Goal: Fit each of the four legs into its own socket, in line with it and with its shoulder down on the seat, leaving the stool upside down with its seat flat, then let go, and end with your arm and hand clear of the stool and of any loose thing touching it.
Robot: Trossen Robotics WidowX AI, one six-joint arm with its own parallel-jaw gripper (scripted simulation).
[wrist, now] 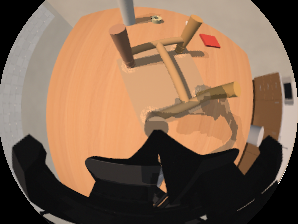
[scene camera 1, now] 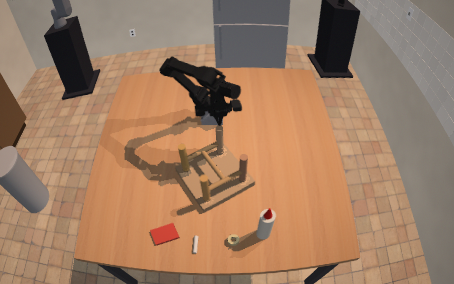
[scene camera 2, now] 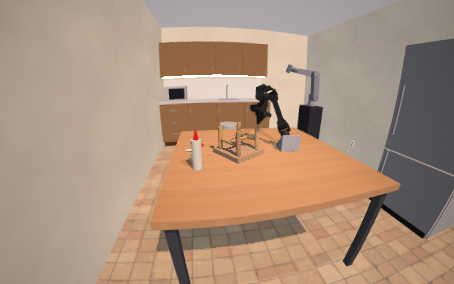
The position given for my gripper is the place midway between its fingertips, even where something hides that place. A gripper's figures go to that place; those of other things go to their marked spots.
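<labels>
A wooden leg [wrist: 154, 121] is 0.12 m from the lens; my gripper [wrist: 156, 133] is 0.1 m from the lens.
</labels>
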